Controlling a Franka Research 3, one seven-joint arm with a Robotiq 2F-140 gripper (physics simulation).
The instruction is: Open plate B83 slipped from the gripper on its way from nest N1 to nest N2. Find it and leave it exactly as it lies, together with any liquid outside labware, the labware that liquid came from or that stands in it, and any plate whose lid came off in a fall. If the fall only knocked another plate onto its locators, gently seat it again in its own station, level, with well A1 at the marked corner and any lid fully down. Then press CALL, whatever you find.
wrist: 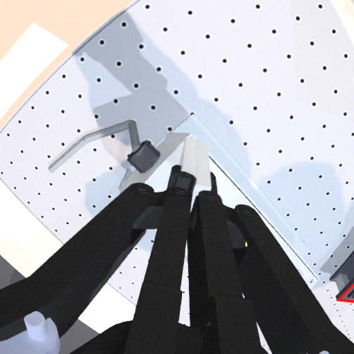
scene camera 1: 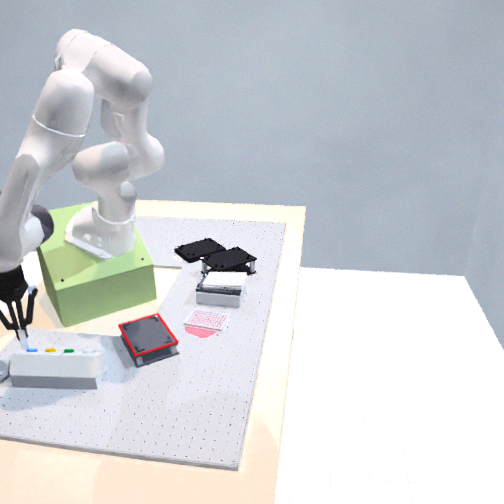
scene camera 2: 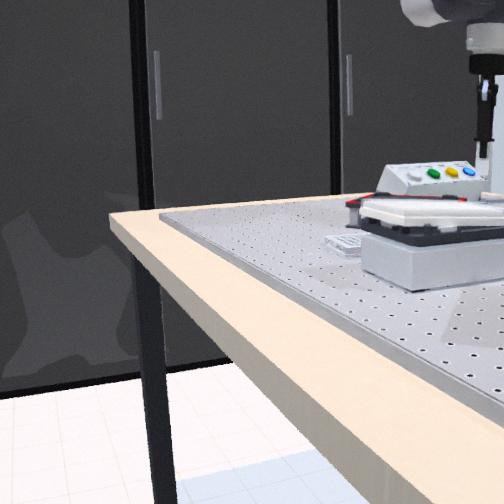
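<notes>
My gripper (scene camera 1: pixel 23 342) (scene camera 2: pixel 482 167) (wrist: pixel 191 155) is shut and empty, its pale fingertips low at the blue-button end of the white button box (scene camera 1: pixel 55 366) (scene camera 2: pixel 430 188). The blue button (scene camera 1: pixel 32 350) (scene camera 2: pixel 468 171) is beside the tips in the scene views; the fingers hide it in the wrist view, so contact cannot be told. An open plate (scene camera 1: pixel 207 319) (scene camera 2: pixel 345 243) with pink wells lies on the perforated board, a pink puddle (scene camera 1: pixel 200 332) at its edge. A white plate (scene camera 1: pixel 226 279) (scene camera 2: pixel 430 212) sits on a grey-based station (scene camera 1: pixel 218 299) (scene camera 2: pixel 387 261) and looks slightly tilted in scene camera 2.
A red-edged dark station (scene camera 1: pixel 150 334) (scene camera 2: pixel 354 218) stands between the box and the puddle. Two black platforms (scene camera 1: pixel 199 249) (scene camera 1: pixel 230 258) stand farther back. Yellow (scene camera 1: pixel 50 350) (scene camera 2: pixel 452 172) and green (scene camera 1: pixel 69 350) (scene camera 2: pixel 433 173) buttons line the box. A dark cable plug (wrist: pixel 144 156) is at its end.
</notes>
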